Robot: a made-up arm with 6 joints. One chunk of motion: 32 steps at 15 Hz.
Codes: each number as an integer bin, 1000 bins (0 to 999) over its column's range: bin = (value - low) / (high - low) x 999, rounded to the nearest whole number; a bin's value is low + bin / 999 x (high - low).
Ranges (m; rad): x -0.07..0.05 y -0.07..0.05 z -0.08..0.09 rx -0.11..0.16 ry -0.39..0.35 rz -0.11..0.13
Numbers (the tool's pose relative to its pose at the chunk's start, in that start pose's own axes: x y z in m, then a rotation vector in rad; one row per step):
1: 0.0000 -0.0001 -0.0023 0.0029 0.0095 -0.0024
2: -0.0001 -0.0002 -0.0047 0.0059 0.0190 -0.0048
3: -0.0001 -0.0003 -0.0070 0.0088 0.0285 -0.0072
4: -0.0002 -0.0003 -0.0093 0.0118 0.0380 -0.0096
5: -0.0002 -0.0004 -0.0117 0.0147 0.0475 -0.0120
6: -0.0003 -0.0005 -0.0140 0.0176 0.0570 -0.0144
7: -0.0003 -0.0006 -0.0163 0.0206 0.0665 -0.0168
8: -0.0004 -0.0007 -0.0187 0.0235 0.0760 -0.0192
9: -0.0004 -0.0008 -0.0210 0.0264 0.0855 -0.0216
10: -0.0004 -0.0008 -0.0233 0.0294 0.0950 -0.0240
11: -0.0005 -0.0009 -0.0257 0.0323 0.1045 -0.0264
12: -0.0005 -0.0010 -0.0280 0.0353 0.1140 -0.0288
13: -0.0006 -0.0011 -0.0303 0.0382 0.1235 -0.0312
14: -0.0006 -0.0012 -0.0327 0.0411 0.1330 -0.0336
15: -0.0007 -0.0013 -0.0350 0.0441 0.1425 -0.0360
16: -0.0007 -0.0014 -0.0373 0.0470 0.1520 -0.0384
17: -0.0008 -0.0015 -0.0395 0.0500 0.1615 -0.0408
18: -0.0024 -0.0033 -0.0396 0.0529 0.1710 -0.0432
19: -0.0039 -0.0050 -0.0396 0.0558 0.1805 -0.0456
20: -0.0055 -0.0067 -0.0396 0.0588 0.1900 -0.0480
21: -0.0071 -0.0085 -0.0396 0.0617 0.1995 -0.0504
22: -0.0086 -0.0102 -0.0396 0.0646 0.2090 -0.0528
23: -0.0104 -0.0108 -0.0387 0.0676 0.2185 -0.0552
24: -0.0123 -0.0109 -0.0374 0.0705 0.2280 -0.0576
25: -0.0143 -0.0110 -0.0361 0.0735 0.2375 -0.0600
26: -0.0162 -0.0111 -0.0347 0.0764 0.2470 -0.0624
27: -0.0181 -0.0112 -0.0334 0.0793 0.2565 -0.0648
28: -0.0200 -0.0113 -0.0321 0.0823 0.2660 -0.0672
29: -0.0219 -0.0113 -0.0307 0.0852 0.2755 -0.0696
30: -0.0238 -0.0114 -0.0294 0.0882 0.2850 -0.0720
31: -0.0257 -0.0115 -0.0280 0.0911 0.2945 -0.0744
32: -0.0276 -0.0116 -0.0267 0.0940 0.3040 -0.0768
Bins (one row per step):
1: 583 582 457 418 539 448
2: 582 581 442 429 552 438
3: 582 580 429 440 565 428
4: 581 580 415 451 578 418
5: 581 579 401 461 591 408
6: 580 579 388 472 603 398
7: 580 578 374 483 616 388
8: 579 577 360 494 629 378
9: 579 576 347 505 642 368
10: 579 576 333 516 655 358
11: 579 575 319 527 668 348
12: 579 574 306 538 680 338
13: 578 574 292 548 693 328
14: 578 573 278 559 706 318
15: 577 572 264 570 719 308
16: 577 571 251 581 732 298
17: 576 570 238 592 745 288
18: 563 555 237 603 757 278
19: 550 541 237 613 770 268
20: 537 527 237 625 783 258
21: 524 512 237 635 796 248
22: 511 498 237 646 809 238
23: 496 493 243 657 821 228
24: 480 492 250 668 834 218
25: 464 491 258 679 847 208
26: 448 490 266 690 860 198
27: 432 490 274 700 873 188
28: 416 489 281 712 886 178
29: 400 489 290 722 898 168
30: 385 488 297 733 911 158
31: 369 487 306 744 924 148
32: 353 486 313 755 937 138

